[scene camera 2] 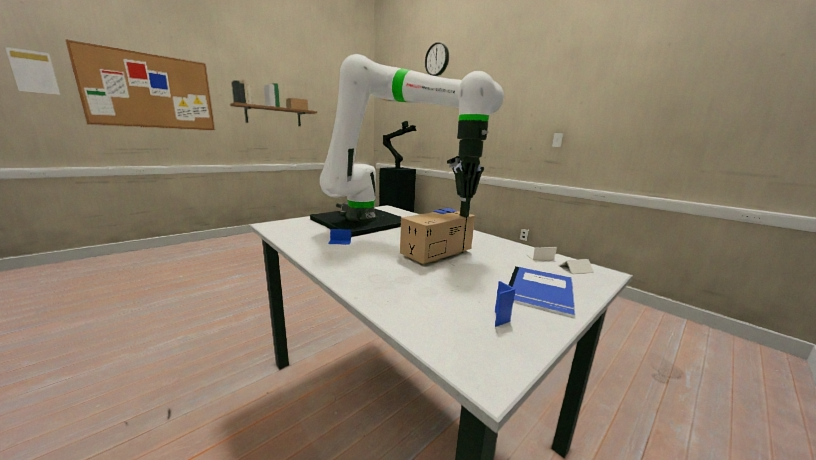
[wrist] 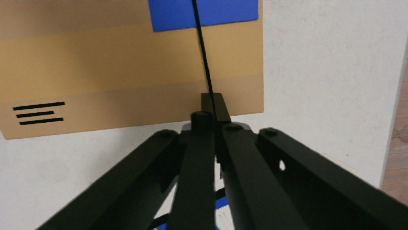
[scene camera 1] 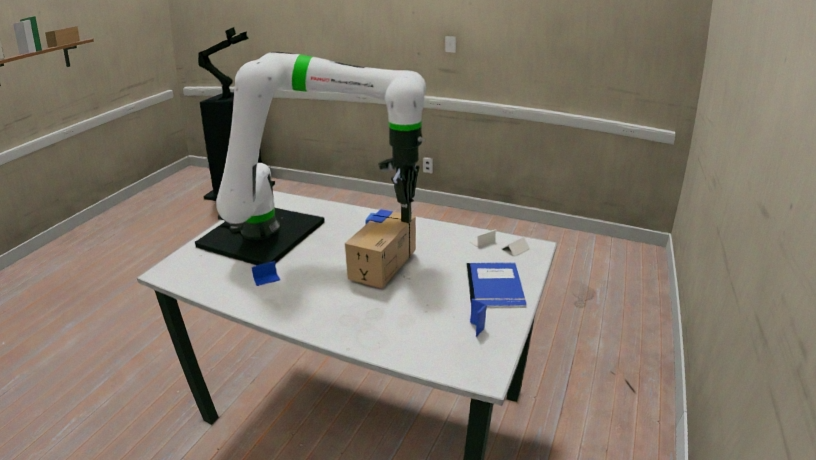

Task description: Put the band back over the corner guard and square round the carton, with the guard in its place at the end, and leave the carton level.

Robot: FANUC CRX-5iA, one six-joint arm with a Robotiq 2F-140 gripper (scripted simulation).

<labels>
my gripper: scene camera 2; wrist 211, 108; scene camera 1
brown carton: scene camera 2; wrist 73, 73; scene camera 1
same spot on brown carton: (scene camera 2: 427, 237) = (scene camera 1: 382, 262)
same spot on my gripper: (scene camera 2: 463, 182) = (scene camera 1: 403, 191)
</labels>
